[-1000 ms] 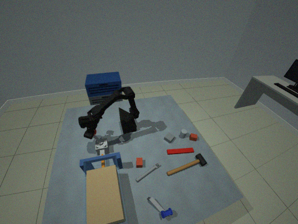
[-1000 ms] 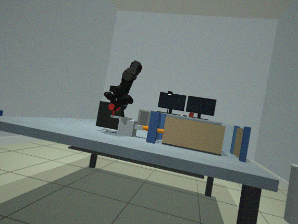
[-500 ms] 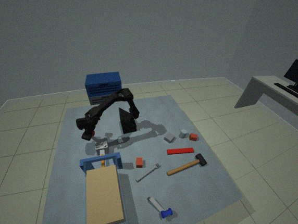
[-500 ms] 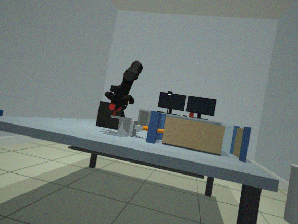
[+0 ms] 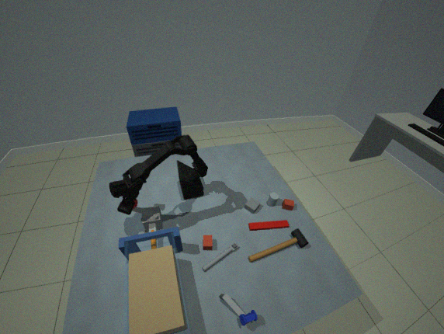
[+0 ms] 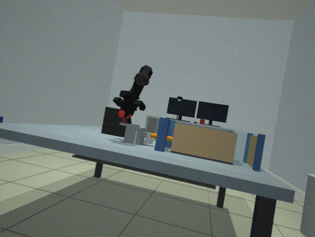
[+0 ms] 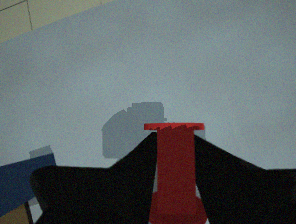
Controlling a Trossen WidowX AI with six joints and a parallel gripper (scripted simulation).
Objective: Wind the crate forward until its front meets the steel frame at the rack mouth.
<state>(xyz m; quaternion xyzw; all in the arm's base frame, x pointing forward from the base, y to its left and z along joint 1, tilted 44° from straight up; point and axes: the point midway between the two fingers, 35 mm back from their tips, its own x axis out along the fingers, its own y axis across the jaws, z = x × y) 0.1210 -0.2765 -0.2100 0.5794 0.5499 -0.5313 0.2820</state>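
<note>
Right now my gripper tip is 30 mm short of the red-knobbed winch handle, 50 mm to the right of it and 30 mm above it. The rest, counted from my gripper tip: grey winch (40 mm ahead, 100 mm to the left, 100 mm below); then clear-panelled cubby (460 mm ahead, 90 mm to the left, 20 mm below); then red knob (10 mm ahead, 20 mm to the left).
</note>
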